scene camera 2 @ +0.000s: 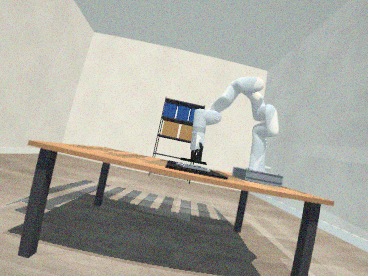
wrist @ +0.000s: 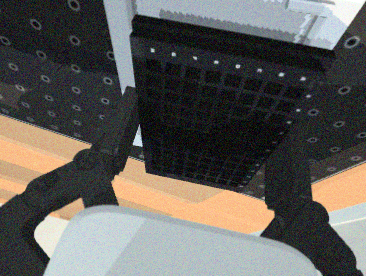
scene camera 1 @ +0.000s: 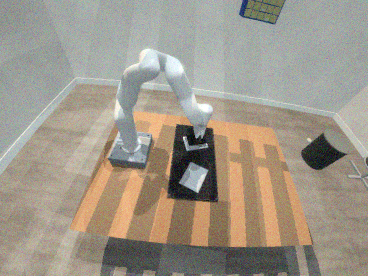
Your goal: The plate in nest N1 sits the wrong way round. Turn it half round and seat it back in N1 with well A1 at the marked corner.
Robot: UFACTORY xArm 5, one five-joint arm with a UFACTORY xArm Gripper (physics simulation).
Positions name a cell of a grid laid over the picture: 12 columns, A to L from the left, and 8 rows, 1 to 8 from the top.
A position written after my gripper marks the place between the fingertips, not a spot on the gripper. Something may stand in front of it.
I see my gripper (wrist: G4) and a black well plate (wrist: H4).
